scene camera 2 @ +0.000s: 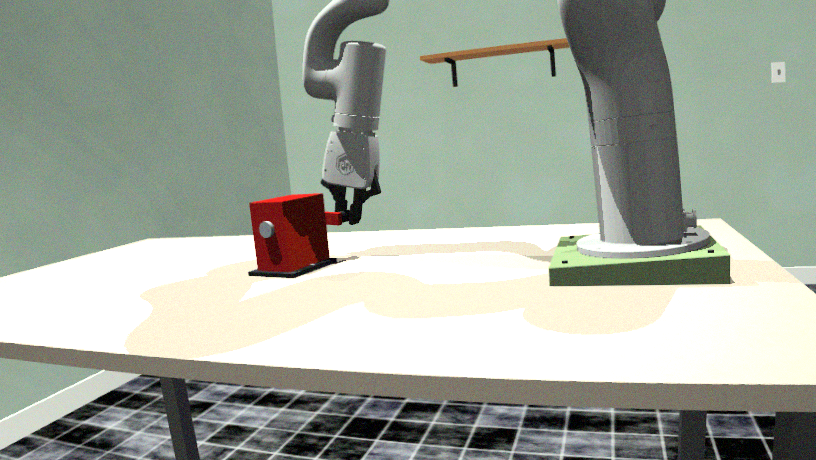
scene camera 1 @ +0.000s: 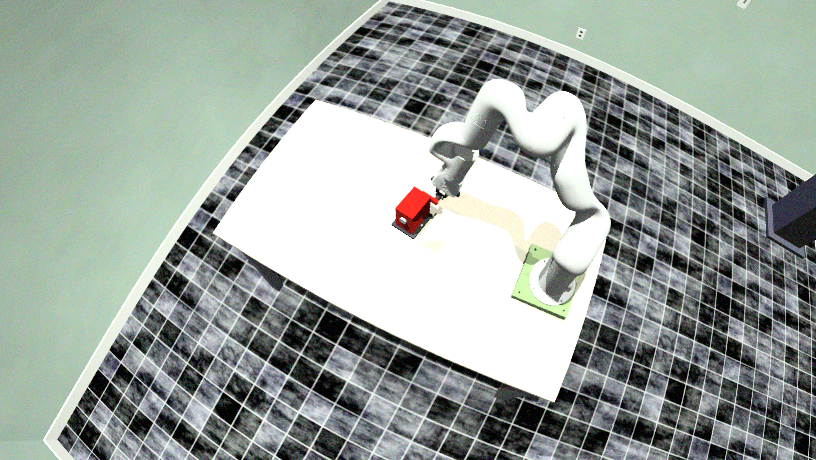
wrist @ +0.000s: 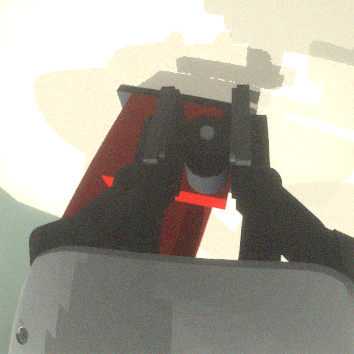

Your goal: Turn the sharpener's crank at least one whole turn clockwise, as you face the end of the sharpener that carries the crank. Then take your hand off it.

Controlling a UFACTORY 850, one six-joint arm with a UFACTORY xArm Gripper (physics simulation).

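The red sharpener (scene camera 1: pixel 412 209) (scene camera 2: pixel 292 228) (wrist: pixel 106 155) stands upright on its dark base plate (scene camera 2: pixel 273 273). Its red crank arm (scene camera 2: pixel 333 218) (wrist: pixel 202 200) sticks out sideways at the end facing the robot's base. The crank's dark round knob (wrist: pixel 206 150) is between the fingers in the wrist view. My gripper (scene camera 1: pixel 439 197) (scene camera 2: pixel 349 216) (wrist: pixel 208 107) points down from above and is shut on the crank knob. In scene camera 2's view the fingers hide most of the knob, and in scene camera 1's view it is too small to make out.
A silver round piece (scene camera 1: pixel 402 220) (scene camera 2: pixel 266 229) is on the sharpener's opposite end. The white table (scene camera 1: pixel 320 182) (scene camera 2: pixel 457 342) carries the arm's green base plate (scene camera 1: pixel 522 288) (scene camera 2: pixel 640 275) at the right. A wooden shelf (scene camera 2: pixel 494 51) is on the wall behind.
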